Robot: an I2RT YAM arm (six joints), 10 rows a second.
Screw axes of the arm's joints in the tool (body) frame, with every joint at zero. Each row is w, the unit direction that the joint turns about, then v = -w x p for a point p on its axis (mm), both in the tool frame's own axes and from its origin. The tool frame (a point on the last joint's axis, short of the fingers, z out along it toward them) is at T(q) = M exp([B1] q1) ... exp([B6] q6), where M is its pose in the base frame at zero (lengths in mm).
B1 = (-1, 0, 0, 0.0, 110.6, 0.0)
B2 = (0, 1, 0, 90.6, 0.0, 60.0)
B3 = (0, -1, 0, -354.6, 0.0, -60.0)
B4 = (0, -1, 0, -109.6, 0.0, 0.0)
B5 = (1, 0, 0, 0.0, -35.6, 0.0)
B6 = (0, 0, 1, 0.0, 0.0, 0.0)
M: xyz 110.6 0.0 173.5 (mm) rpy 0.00 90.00 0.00 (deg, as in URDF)
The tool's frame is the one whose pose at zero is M.
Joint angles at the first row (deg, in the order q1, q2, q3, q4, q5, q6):
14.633 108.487 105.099 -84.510 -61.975 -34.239
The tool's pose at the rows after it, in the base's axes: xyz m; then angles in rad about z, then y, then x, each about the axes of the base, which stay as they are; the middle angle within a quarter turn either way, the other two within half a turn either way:
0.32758 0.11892 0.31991 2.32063 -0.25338 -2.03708
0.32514 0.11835 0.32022 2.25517 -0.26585 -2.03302
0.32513 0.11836 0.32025 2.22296 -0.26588 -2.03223
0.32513 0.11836 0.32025 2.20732 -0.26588 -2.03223
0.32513 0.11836 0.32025 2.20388 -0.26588 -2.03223
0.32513 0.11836 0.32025 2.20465 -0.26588 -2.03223
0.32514 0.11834 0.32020 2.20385 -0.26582 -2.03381
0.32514 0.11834 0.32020 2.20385 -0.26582 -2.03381
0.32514 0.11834 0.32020 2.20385 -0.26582 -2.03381
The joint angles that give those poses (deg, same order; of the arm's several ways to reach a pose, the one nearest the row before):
14.677 108.487 105.100 -89.691 -64.161 -43.266
14.676 108.488 105.100 -91.308 -64.423 -48.535
14.676 108.486 105.098 -91.309 -64.467 -50.393
14.676 108.486 105.098 -91.309 -64.467 -51.289
14.676 108.486 105.098 -91.309 -64.467 -51.486
14.676 108.486 105.098 -91.309 -64.467 -51.442
14.677 108.488 105.101 -91.309 -64.379 -51.463
14.677 108.488 105.101 -91.309 -64.379 -51.463
14.677 108.488 105.101 -91.309 -64.379 -51.463

